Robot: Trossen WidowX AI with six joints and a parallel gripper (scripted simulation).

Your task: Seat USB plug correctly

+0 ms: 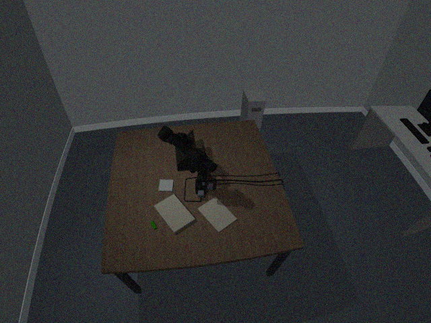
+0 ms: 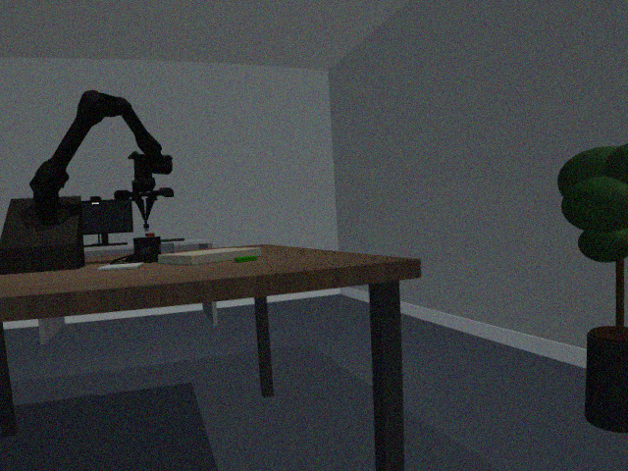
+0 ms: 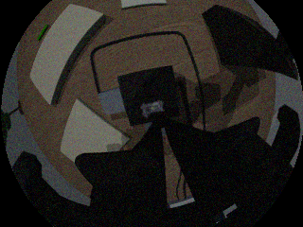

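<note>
My gripper tip is now 2 cm above the USB plug. From my gripper tip the other things lie so: white card (25 cm to the right, 13 cm below, 10 cm behind); green block (39 cm to the right, 21 cm ahead, 13 cm below).
</note>
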